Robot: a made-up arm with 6 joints. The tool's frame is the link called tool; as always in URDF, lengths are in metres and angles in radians. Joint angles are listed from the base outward.
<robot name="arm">
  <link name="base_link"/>
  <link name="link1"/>
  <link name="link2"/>
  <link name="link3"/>
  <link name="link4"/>
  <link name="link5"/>
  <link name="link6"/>
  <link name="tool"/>
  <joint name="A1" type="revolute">
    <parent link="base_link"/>
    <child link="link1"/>
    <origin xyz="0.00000 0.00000 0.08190"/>
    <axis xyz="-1 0 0"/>
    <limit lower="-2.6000" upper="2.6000"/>
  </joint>
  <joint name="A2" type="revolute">
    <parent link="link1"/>
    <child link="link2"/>
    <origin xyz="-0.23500 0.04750 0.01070"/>
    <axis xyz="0 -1 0"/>
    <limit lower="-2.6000" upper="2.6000"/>
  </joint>
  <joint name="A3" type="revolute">
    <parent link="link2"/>
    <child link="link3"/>
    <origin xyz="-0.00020 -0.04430 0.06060"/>
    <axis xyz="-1 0 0"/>
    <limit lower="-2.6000" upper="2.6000"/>
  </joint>
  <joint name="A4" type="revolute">
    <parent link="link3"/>
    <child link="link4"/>
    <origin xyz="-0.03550 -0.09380 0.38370"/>
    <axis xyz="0 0 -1"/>
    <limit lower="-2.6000" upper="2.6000"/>
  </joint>
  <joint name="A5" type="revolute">
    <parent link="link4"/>
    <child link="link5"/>
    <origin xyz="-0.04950 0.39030 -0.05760"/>
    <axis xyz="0 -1 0"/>
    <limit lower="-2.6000" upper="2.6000"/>
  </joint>
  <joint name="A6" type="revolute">
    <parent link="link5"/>
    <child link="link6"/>
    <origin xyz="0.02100 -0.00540 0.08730"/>
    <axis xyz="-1 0 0"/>
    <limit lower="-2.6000" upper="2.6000"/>
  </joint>
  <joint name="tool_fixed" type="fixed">
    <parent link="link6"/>
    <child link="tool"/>
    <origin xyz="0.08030 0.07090 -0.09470"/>
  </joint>
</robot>
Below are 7 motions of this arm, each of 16 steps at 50 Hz.
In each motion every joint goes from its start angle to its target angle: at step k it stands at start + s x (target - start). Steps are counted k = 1, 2, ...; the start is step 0. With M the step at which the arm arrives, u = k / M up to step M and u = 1 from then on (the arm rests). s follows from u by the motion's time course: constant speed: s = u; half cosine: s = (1 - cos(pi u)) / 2; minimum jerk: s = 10 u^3 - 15 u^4 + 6 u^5.
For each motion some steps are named. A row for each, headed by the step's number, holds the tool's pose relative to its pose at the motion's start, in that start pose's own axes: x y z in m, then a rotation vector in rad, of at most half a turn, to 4 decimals.
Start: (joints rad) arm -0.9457 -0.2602 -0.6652 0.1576 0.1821 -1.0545
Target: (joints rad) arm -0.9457 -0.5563 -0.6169 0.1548 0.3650 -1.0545
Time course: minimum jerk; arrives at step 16
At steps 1, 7, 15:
1: 0.0004 -0.0001 -0.0001 -0.0003 -0.0003 -0.0003
7: 0.0612 -0.0135 -0.0223 -0.0463 -0.0440 -0.0433
15: 0.1556 -0.0492 -0.0566 -0.1277 -0.1037 -0.1101

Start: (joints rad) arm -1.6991 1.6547 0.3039 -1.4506 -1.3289 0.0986
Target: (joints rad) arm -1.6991 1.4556 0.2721 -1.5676 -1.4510 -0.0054
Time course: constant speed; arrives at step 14
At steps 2, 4, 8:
2: -0.0153 -0.0076 -0.0098 -0.0033 0.0129 0.0339
4: -0.0303 -0.0159 -0.0196 -0.0070 0.0259 0.0672
8: -0.0595 -0.0344 -0.0392 -0.0158 0.0520 0.1321

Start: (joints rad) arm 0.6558 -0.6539 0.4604 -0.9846 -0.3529 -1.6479
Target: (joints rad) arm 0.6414 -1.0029 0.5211 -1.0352 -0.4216 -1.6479
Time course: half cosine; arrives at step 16
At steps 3, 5, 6, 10, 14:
3: -0.0013 0.0084 0.0091 0.0119 0.0218 -0.0253
5: -0.0029 0.0218 0.0242 0.0309 0.0580 -0.0666
6: -0.0036 0.0301 0.0338 0.0425 0.0809 -0.0923
10: -0.0039 0.0645 0.0773 0.0916 0.1854 -0.2049
14: -0.0014 0.0868 0.1089 0.1240 0.2619 -0.2830

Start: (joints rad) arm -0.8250 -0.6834 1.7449 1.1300 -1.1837 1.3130
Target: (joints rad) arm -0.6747 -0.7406 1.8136 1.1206 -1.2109 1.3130
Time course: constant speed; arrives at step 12
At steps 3, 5, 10, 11, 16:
3: 0.0008 0.0162 0.0064 -0.0337 0.0205 -0.0323
5: 0.0018 0.0270 0.0104 -0.0563 0.0343 -0.0535
10: 0.0057 0.0543 0.0190 -0.1132 0.0692 -0.1059
11: 0.0068 0.0598 0.0205 -0.1247 0.0762 -0.1163
16: 0.0079 0.0653 0.0220 -0.1361 0.0833 -0.1266

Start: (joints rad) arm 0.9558 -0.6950 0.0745 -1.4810 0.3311 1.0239
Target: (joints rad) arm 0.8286 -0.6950 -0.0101 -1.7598 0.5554 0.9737
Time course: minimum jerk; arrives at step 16
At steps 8, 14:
8: -0.0938 -0.0295 0.0175 0.0927 -0.2494 -0.0835
14: -0.1899 -0.0553 0.0167 0.1901 -0.4903 -0.1585

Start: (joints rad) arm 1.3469 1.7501 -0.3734 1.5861 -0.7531 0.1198
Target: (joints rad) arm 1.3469 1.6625 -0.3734 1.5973 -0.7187 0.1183
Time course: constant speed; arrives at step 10
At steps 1, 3, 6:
1: 0.0036 0.0023 -0.0006 -0.0029 -0.0025 -0.0091
3: 0.0109 0.0067 -0.0018 -0.0087 -0.0075 -0.0272
6: 0.0220 0.0131 -0.0038 -0.0176 -0.0152 -0.0544

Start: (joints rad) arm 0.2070 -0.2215 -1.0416 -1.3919 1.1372 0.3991
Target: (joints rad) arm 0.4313 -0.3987 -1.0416 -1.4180 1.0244 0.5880
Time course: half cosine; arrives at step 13
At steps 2, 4, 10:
2: 0.0041 0.0026 -0.0091 -0.0186 0.0193 0.0039
4: 0.0145 0.0097 -0.0347 -0.0703 0.0722 0.0156
10: 0.0433 0.0347 -0.1440 -0.2896 0.2847 0.0789

